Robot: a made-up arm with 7 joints. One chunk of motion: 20 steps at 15 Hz.
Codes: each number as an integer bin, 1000 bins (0 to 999) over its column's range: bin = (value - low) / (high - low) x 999, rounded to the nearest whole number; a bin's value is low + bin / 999 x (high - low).
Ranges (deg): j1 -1.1..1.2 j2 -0.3..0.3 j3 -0.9..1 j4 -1..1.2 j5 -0.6..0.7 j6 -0.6..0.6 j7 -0.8..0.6
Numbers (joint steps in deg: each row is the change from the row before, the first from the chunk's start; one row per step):
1: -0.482 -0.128 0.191 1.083 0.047 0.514 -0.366
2: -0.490 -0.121 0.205 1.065 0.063 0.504 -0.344
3: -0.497 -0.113 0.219 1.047 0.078 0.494 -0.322
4: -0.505 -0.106 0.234 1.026 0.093 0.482 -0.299
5: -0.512 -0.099 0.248 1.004 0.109 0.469 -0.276
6: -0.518 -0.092 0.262 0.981 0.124 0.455 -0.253
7: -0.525 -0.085 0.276 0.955 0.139 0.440 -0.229
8: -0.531 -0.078 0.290 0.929 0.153 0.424 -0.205
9: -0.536 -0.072 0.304 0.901 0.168 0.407 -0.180
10: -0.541 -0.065 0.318 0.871 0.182 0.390 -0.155
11: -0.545 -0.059 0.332 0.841 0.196 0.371 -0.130
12: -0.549 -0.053 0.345 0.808 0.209 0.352 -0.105
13: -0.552 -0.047 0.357 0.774 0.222 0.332 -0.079
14: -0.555 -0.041 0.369 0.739 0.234 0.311 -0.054
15: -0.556 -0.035 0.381 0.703 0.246 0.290 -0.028
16: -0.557 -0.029 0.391 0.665 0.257 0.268 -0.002
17: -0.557 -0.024 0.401 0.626 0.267 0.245 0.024
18: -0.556 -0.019 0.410 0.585 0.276 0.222 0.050
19: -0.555 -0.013 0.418 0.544 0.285 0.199 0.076
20: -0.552 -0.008 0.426 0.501 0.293 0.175 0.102
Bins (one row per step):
1: 268 286 574 946 497 927 310
2: 265 298 581 938 509 919 325
3: 262 311 588 930 521 911 341
4: 258 323 596 920 533 901 357
5: 255 335 604 910 545 890 374
6: 253 346 611 900 556 878 390
7: 250 358 618 888 568 866 407
8: 247 370 626 876 579 852 425
9: 245 380 633 863 590 838 442
10: 243 391 640 850 601 824 460
11: 241 401 648 836 612 808 478
12: 239 411 655 821 622 793 496
13: 238 421 661 806 632 776 514
14: 237 431 667 790 641 758 532
15: 236 441 674 773 650 741 551
16: 236 451 679 756 659 723 569
17: 236 460 684 738 666 703 588
18: 236 468 689 720 673 684 607
19: 237 478 693 701 680 665 625
20: 238 486 697 682 686 645 644

